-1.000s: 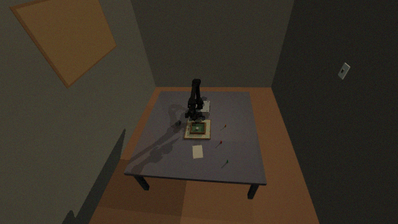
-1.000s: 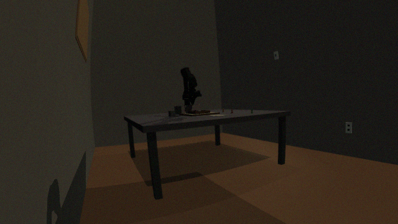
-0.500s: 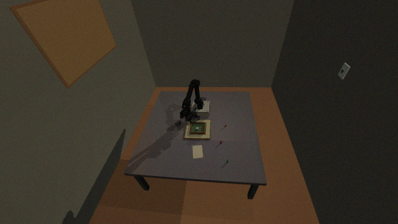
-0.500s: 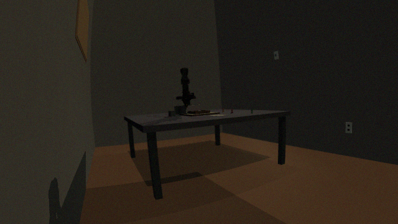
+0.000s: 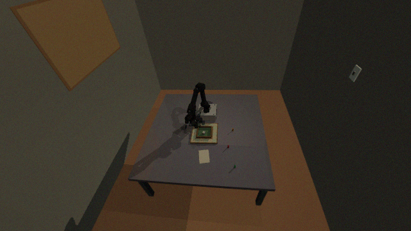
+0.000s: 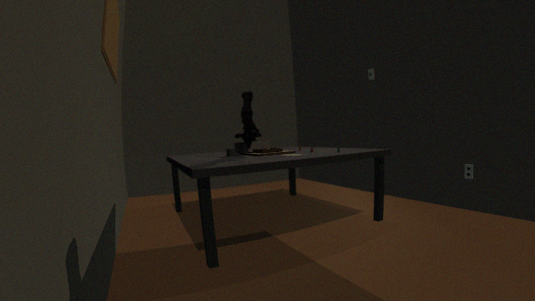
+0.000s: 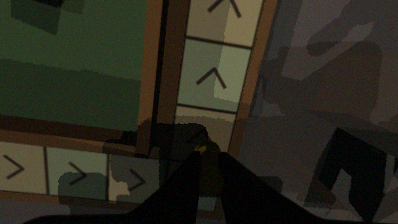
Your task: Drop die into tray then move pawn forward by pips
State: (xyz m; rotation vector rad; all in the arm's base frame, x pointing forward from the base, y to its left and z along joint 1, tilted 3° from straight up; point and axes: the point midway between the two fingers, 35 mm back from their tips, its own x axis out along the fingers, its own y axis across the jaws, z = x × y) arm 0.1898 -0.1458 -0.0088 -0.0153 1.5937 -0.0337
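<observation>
My gripper tip is 110 mm to the right of the green dice tray, 80 mm short of it and 40 mm above it. Round my gripper tip: white card 370 mm ahead, 90 mm to the left, 50 mm below; then grey cube 130 mm to the right, 20 mm below, 20 mm behind.
</observation>
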